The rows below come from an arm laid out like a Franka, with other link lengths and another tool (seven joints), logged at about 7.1 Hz.
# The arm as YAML. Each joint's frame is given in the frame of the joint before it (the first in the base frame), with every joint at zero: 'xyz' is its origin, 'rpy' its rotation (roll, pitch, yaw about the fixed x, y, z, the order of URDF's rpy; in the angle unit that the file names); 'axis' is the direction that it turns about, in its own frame. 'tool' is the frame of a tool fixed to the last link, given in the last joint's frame.
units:
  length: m
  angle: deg
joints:
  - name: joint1
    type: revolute
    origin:
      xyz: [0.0, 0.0, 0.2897]
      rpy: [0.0, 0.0, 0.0]
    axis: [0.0, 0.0, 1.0]
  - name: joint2
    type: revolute
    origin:
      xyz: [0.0, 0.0, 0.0]
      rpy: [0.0, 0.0, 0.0]
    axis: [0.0, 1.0, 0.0]
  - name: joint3
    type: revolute
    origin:
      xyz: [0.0, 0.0, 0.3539]
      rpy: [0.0, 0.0, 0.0]
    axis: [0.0, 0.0, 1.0]
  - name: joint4
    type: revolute
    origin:
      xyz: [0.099, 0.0, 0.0]
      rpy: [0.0, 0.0, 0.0]
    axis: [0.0, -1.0, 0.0]
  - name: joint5
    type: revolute
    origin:
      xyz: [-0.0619, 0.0, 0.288]
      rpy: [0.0, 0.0, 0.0]
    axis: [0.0, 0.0, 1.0]
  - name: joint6
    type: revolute
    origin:
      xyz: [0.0, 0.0, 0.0]
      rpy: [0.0, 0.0, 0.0]
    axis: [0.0, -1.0, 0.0]
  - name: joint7
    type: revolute
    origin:
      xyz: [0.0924, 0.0, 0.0]
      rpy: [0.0, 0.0, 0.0]
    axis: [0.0, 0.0, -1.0]
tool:
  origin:
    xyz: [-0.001, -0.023, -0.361]
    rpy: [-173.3, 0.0, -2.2]
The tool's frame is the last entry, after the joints.
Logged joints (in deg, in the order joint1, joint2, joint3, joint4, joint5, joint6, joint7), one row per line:
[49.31 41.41 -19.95 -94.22 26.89 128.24 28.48]
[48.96 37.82 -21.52 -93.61 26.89 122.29 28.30]
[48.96 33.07 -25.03 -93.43 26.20 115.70 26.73]
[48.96 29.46 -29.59 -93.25 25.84 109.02 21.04]
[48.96 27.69 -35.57 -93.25 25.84 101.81 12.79]
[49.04 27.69 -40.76 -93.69 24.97 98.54 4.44]
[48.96 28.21 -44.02 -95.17 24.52 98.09 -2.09]
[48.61 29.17 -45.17 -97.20 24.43 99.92 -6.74]
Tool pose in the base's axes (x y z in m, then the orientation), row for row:
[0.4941 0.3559 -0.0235 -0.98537 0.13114 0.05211 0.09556]
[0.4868 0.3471 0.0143 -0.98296 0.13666 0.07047 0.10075]
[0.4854 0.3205 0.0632 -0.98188 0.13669 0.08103 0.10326]
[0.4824 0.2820 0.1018 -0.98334 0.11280 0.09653 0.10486]
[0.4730 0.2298 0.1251 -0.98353 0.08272 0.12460 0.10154]
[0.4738 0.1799 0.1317 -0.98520 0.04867 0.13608 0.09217]
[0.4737 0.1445 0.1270 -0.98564 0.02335 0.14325 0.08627]
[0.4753 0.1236 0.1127 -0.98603 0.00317 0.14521 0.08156]
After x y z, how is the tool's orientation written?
As a quaternion, x y z w.
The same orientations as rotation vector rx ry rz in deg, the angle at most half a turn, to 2 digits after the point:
[-167.33 22.27 8.85]
[-166.41 23.14 11.93]
[-165.99 23.11 13.70]
[-166.08 19.05 16.30]
[-166.43 14.00 21.08]
[-167.63 8.28 23.15]
[-168.29 3.99 24.46]
[-168.82 0.54 24.86]

